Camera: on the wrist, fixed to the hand. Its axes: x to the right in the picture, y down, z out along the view.
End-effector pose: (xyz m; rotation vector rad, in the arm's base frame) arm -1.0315 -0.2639 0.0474 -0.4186 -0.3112 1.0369
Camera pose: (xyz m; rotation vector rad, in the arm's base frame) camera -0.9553 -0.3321 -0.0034 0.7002 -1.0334 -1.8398
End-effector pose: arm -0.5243 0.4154 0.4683 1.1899 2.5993 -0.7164
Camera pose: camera -0.5530 0.4080 0.5786 -2.8306 1.1525 -0.6766
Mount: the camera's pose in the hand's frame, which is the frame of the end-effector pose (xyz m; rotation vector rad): -0.0262 -0.0640 -0.0909 0.0330 -0.8567 -2.9960
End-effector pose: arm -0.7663 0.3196 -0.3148 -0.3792 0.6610 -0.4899
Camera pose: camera -0.8641 0.2651 -0.3375 1.0622 1.2279 2.3886
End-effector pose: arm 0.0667 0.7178 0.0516 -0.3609 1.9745 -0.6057
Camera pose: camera -0.0026 0.7012 0.1409 2.6560 0.8528 1.4079
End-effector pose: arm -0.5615 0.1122 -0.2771 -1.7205 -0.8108 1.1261
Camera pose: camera -0.4899 0.0843 -0.1926 1.1241 -2.0395 -0.5958
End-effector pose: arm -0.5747 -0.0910 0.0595 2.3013 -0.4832 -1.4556
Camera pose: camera -0.4971 -0.0112 0.0850 -0.0833 -1.7200 0.9682
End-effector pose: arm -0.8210 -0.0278 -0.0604 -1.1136 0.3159 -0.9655
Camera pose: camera -0.9270 -0.0695 -0.0520 0.6603 1.7707 1.4619
